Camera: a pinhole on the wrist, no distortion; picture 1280 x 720 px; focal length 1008.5 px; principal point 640.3 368.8 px. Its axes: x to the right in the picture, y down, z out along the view. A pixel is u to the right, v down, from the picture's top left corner.
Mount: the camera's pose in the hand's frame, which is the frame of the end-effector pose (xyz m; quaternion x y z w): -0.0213 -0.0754 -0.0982 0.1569 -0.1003 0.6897 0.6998
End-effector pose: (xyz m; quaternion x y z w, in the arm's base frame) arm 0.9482 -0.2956 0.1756 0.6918 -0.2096 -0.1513 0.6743
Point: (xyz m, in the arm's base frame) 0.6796 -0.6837 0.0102
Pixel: 900.4 511.1
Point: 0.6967 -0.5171 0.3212
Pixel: outside the picture
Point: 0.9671 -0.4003 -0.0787
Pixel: 244.8 145.3
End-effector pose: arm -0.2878 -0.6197 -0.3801 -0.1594 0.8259 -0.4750 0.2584
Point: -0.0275 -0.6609 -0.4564
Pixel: outside the picture
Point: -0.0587 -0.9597 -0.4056
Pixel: 854.4 421.1
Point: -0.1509 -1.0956 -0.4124
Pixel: 759.5 153.3
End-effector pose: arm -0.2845 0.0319 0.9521 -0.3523 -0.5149 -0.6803 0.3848
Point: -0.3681 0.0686 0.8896
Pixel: 731.3 459.0
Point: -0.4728 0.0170 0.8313
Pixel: outside the picture
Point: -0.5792 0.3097 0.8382
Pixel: 259.9 406.3
